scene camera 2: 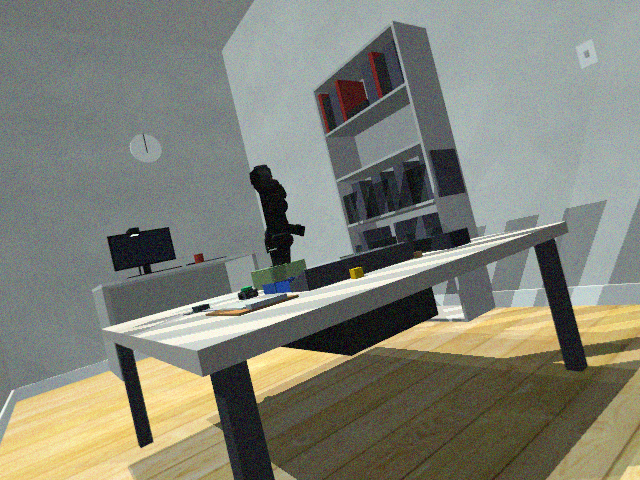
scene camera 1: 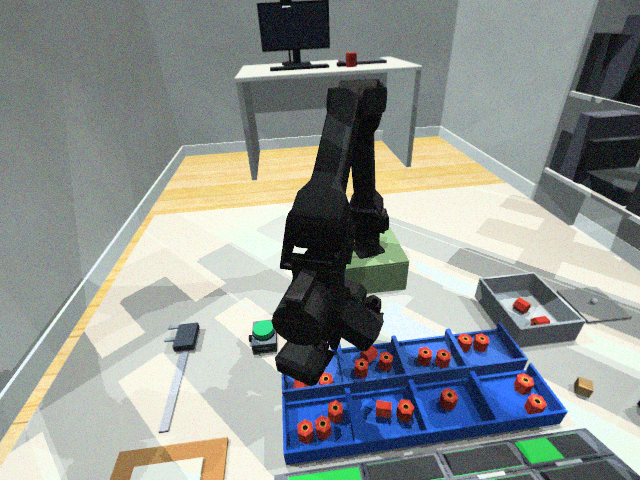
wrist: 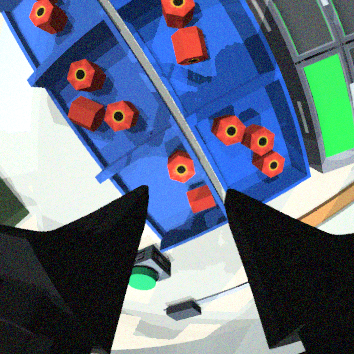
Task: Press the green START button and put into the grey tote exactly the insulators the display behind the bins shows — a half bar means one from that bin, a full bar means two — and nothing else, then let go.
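Frame: origin at the arm's base, x down, y back, z left, level; metres.
Where they show: gripper, fingertip midpoint: (scene camera 2: 288, 263) (scene camera 1: 327, 360) (wrist: 187, 194); arm's base, origin of the base link: (scene camera 2: 280, 264) (scene camera 1: 367, 248).
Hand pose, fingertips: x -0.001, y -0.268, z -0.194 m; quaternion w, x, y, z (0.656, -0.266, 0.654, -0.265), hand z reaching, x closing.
Note:
Things, the pixels of their top centre, and the offset from my fingertips. "spot": a spot on its surface instead.
- grey tote, middle of its top: (scene camera 1: 528, 297) (scene camera 2: 361, 252) dz +0.442, dx +0.031, dy +0.023 m
- green START button, middle of its top: (wrist: 140, 284) (scene camera 1: 262, 326) (scene camera 2: 246, 286) dz -0.085, dx +0.044, dy +0.151 m
- display, surface spot: (wrist: 311, 17) (scene camera 1: 386, 467) spot: dz +0.027, dx +0.039, dy -0.159 m
- shorter green bar, middle of its top: (scene camera 1: 559, 445) dz +0.261, dx +0.038, dy -0.214 m
- caliper, middle of its top: (scene camera 1: 169, 364) (wrist: 219, 307) (scene camera 2: 203, 306) dz -0.267, dx +0.065, dy +0.140 m
- wooden frame, middle of its top: (wrist: 345, 232) (scene camera 2: 248, 300) dz -0.281, dx +0.067, dy -0.123 m
- brown cube, middle of its top: (scene camera 1: 585, 383) dz +0.405, dx +0.065, dy -0.147 m
- flat grey lid, middle of its top: (scene camera 1: 593, 302) dz +0.609, dx +0.077, dy -0.004 m
Blue bins (scene camera 1: 423, 437) (wrist: 292, 117) stand in two rows of four, with one to three red-orange insulators per bin. The grey tote (scene camera 1: 550, 332) at right holds two red insulators (scene camera 1: 521, 305) (scene camera 1: 540, 320). The green START button (scene camera 1: 263, 329) (wrist: 143, 279) (scene camera 2: 246, 290) sits on a dark box left of the bins. The display (scene camera 1: 403, 469) (wrist: 311, 17) shows a green bar (scene camera 1: 328, 473) (wrist: 329, 105) at left and a shorter green bar (scene camera 1: 539, 450) farther right; its front part is cut off. My gripper (wrist: 187, 194) is open and empty, above the back-row left end bin; its fingertips are largely hidden in scene camera 1.
A caliper (scene camera 1: 186, 336) (wrist: 183, 310) and a wooden frame (scene camera 1: 219, 457) (wrist: 327, 205) lie at left. The arm stands on a green block (scene camera 1: 379, 276) (scene camera 2: 279, 273). A brown cube (scene camera 1: 584, 386) is right of the bins, and a flat grey lid (scene camera 1: 597, 310) lies beside the tote.

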